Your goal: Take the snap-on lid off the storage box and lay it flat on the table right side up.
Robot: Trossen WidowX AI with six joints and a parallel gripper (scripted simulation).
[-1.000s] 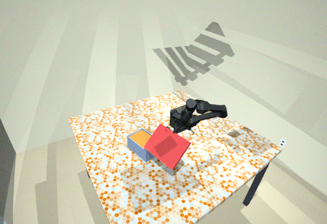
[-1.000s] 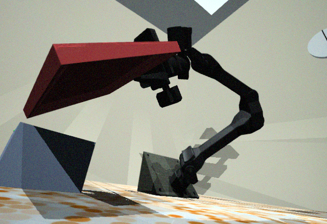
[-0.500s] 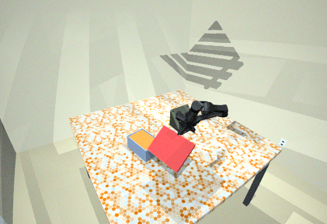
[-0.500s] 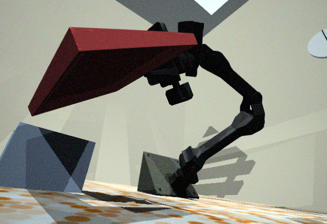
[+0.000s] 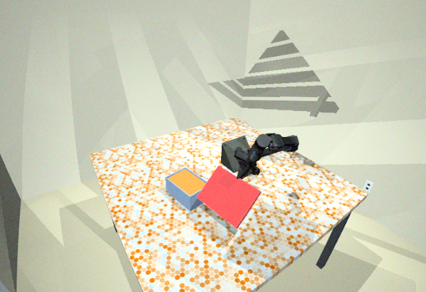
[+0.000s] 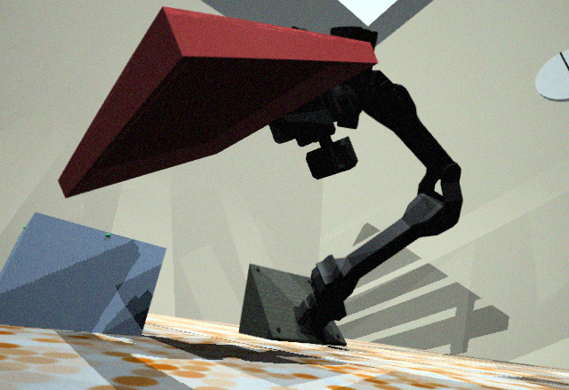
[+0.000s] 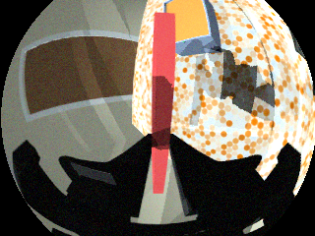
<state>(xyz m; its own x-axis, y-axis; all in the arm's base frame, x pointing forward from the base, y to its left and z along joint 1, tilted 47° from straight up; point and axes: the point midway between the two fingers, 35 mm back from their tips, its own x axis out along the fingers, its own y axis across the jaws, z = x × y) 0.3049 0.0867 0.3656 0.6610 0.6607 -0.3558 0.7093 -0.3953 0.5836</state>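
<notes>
Right now the lid is 6 cm ahead of my gripper tip, 5 cm below it and 1 cm to the left of it. Also, from my gripper tip: blue-grey storage box (25 cm to the right, 18 cm below, 13 cm ahead).
</notes>
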